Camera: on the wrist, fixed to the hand. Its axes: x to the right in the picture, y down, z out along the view.
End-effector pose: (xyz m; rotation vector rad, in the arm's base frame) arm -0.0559 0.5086 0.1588 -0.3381 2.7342 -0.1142
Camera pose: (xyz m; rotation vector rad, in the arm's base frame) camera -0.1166 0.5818 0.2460 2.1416 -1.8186 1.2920
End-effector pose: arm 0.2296 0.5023 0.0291 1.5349 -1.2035 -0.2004
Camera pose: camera 0.2621 0.5766 0.1294 2.5655 0.4704 -0.5719
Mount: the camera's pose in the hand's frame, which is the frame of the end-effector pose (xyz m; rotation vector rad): 0.0047 0.0732 -0.1061 0.5583 0.3571 -1.5426
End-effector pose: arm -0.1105 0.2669 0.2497 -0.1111 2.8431 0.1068
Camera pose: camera -0.1518 0.3304 0.3541 2.0765 -2.0605 1.0093
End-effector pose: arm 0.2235 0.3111 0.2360 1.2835 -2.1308 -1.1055
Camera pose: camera 0.2543 0.2818 0.3578 -2.7556 0.7612 0.4229
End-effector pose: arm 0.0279 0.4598 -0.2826 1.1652 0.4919 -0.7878
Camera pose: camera 0.0923 0.5714 -0.2764 1.3158 1.6150 -2.1353
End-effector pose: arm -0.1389 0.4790 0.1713 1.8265 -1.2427 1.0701
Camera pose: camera -0.2340 0.5454 0.2277 2.0475 0.7957 0.6876
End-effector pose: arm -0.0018 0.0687 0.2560 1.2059 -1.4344 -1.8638
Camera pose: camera 0.0782 -0.0120 0.3171 -2.1571 0.4684 1.1122
